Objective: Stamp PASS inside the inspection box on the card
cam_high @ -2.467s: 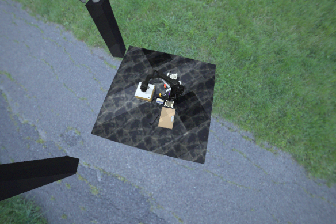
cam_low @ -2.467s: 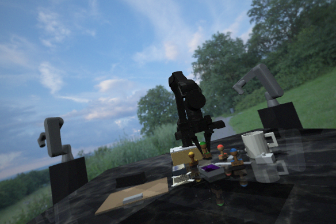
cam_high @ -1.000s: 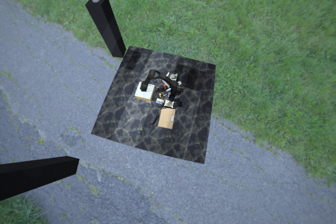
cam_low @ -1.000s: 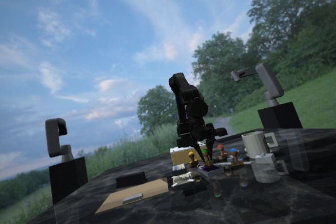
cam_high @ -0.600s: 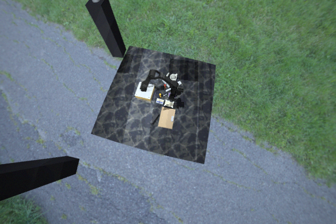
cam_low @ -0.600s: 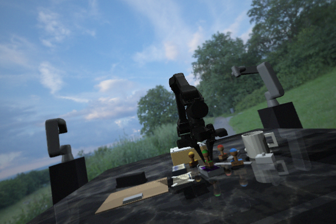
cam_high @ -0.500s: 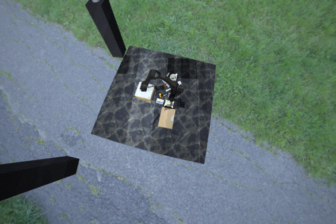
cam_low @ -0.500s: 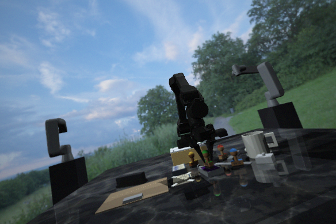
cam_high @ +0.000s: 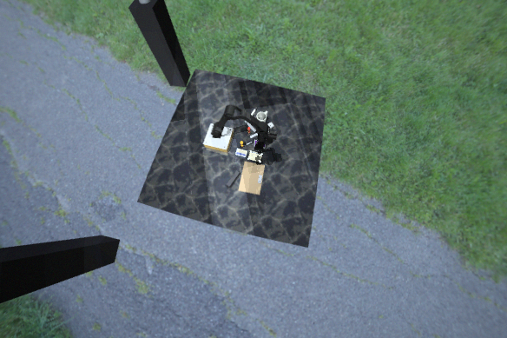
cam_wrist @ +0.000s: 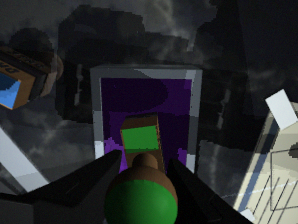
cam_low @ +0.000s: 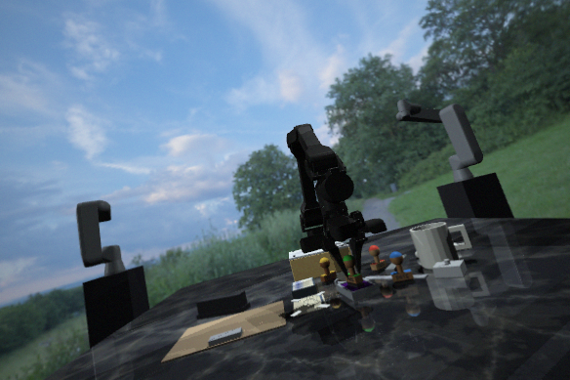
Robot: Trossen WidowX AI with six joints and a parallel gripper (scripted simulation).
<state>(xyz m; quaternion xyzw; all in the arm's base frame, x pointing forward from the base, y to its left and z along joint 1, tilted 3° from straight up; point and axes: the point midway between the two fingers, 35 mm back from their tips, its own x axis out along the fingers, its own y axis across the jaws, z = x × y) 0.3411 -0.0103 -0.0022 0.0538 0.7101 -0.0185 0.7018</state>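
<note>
The green-knobbed stamp lies right at my gripper tip. Also, from my gripper tip: purple ink pad (3 cm below); then pale card (2 cm behind, 11 cm to the right, 4 cm below); then blue-knobbed stamp (3 cm ahead, 9 cm to the left, 2 cm below).
</note>
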